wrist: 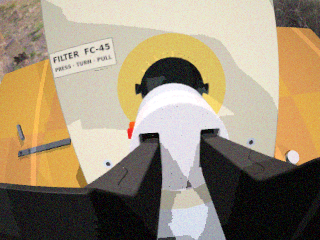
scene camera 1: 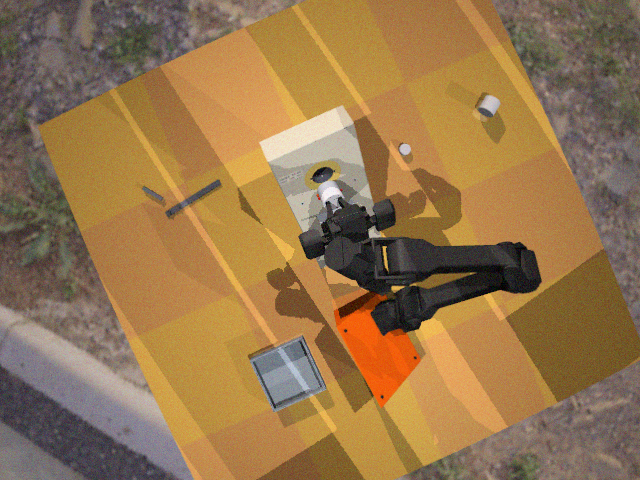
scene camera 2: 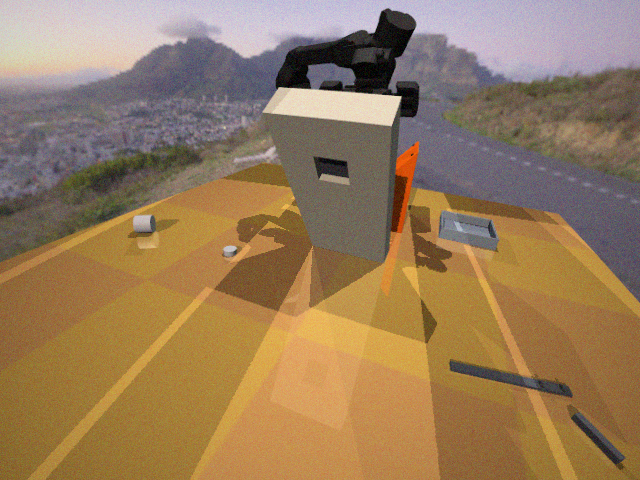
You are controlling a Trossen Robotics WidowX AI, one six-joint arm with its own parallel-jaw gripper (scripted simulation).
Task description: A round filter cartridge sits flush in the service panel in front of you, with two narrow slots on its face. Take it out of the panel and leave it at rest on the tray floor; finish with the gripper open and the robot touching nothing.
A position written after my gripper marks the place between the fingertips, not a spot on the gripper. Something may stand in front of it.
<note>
In view: my gripper (scene camera 1: 332,199), a round filter cartridge (wrist: 178,113), a beige service panel (scene camera 2: 338,150) and a grey tray (scene camera 1: 287,373).
My gripper is seen too in the wrist view (wrist: 178,142) and in scene camera 2 (scene camera 2: 355,127). The beige service panel shows as well in the wrist view (wrist: 103,66) and in scene camera 1 (scene camera 1: 325,148). The grey tray is seen too in scene camera 2 (scene camera 2: 473,230). Scene camera 2 does not show the round filter cartridge, which is hidden by the beige service panel.
</note>
